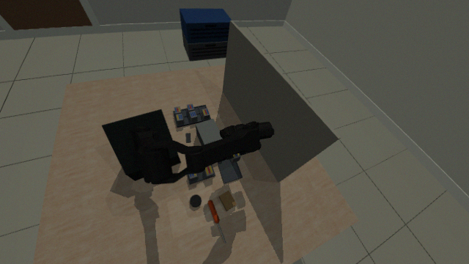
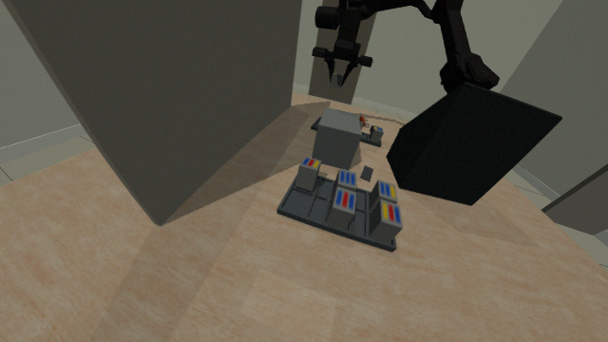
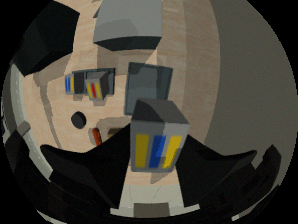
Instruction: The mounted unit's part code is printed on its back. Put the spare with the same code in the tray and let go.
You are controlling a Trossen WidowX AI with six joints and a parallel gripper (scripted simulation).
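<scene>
Right now the flat dark tray is 15 cm below my gripper tip. From my gripper tip the other things lie so: brown block: 9 cm behind, 13 cm to the right, 14 cm below; then mounted unit: 2 cm behind, 19 cm to the left, 11 cm below; then black puck: 21 cm behind, 6 cm to the right, 15 cm below.
</scene>
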